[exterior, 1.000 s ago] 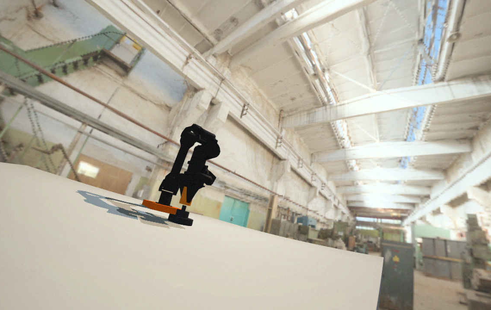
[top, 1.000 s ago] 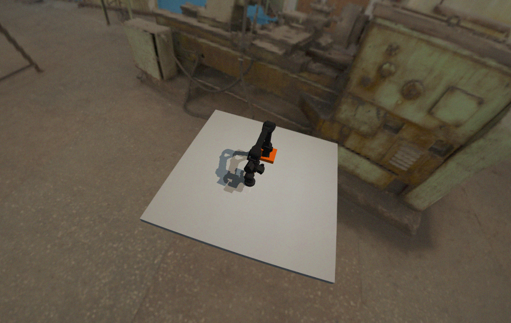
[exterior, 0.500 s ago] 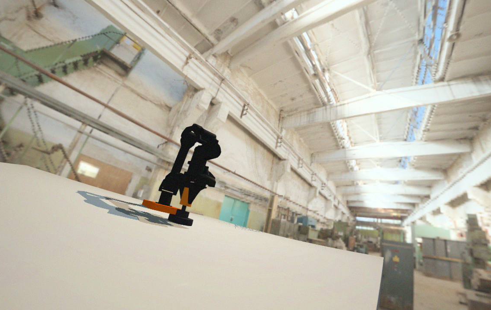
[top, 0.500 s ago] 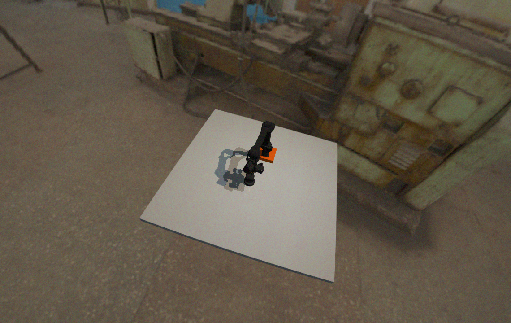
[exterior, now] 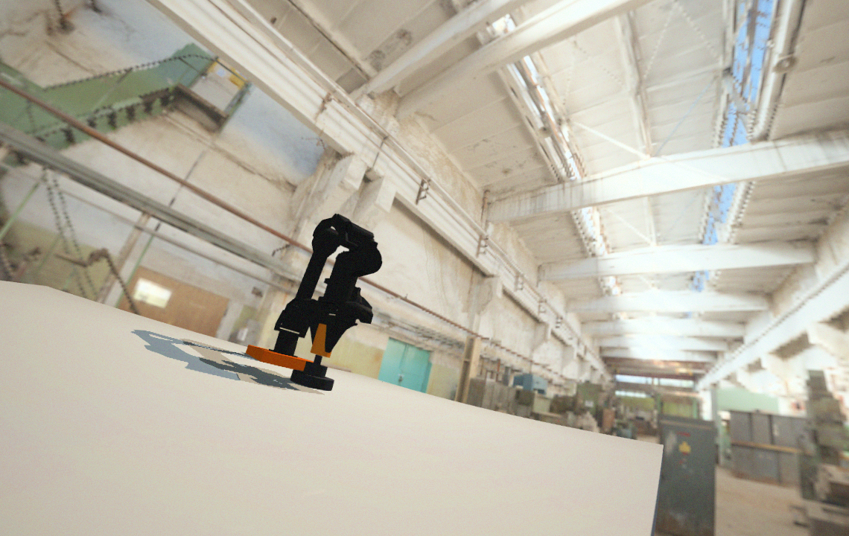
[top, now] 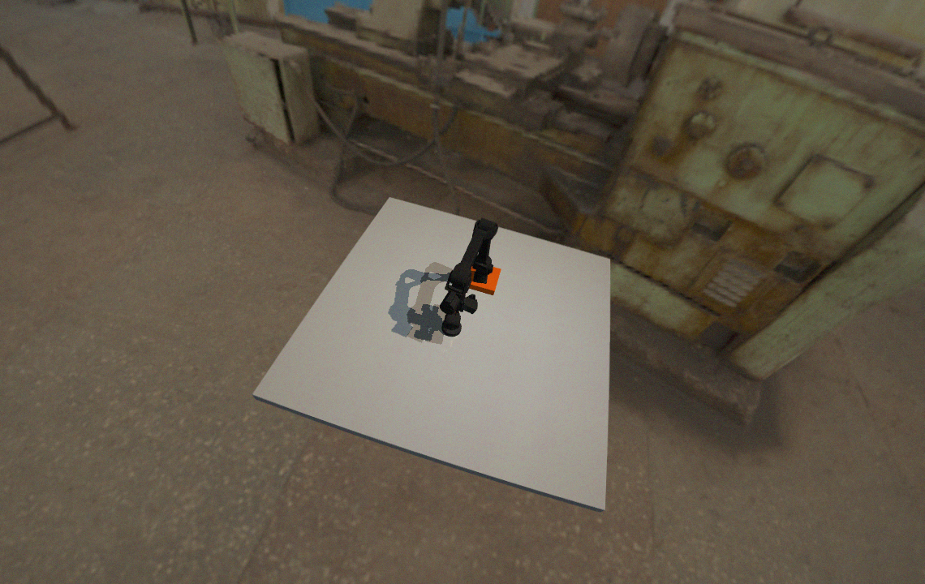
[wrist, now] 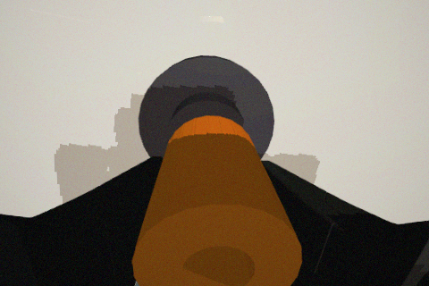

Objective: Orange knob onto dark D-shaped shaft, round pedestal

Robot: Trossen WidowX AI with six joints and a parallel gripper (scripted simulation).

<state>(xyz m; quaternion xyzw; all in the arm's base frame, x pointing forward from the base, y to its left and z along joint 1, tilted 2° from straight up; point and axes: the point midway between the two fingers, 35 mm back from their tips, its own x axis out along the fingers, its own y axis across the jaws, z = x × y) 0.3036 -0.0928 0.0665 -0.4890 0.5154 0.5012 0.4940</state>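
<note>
Now: gripper tip 2 cm below the orange knob. Also, from my gripper tip: dark round pedestal: 4 cm below.
</note>
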